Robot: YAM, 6 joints.
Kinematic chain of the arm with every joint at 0, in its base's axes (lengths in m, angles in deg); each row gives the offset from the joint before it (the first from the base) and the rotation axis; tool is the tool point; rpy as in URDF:
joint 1: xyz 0 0 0.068 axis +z
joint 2: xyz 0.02 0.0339 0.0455 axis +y
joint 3: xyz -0.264 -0.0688 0 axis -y
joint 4: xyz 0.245 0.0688 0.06 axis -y
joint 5: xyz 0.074 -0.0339 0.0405 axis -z
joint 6: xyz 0.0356 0 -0.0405 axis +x
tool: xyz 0 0 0 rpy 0 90 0
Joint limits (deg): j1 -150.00..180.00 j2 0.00..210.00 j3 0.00..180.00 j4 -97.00..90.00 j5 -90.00..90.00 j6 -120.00..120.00
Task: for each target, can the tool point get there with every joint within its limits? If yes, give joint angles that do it. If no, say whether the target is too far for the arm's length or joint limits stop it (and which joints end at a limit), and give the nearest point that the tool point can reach.
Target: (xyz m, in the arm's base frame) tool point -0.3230 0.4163 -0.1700
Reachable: yes | joints 125.63 193.24 125.36 57.46 -34.17 5.99
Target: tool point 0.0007 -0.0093 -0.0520
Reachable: yes | joints 14.58 171.60 23.20 -18.51 14.88 33.54
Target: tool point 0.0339 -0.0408 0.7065
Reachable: yes | joints 99.31 71.66 151.91 -11.30 49.08 -74.98
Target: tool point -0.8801 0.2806 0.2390
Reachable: no: too far | nearest point -0.6097 0.1944 0.1996 | short by 0.287 m
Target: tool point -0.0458 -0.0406 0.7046
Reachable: yes | joints 7.18 78.11 153.81 27.21 75.91 -14.52
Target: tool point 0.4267 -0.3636 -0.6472
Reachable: no: too far | nearest point 0.3117 -0.2656 -0.3426 | short by 0.340 m
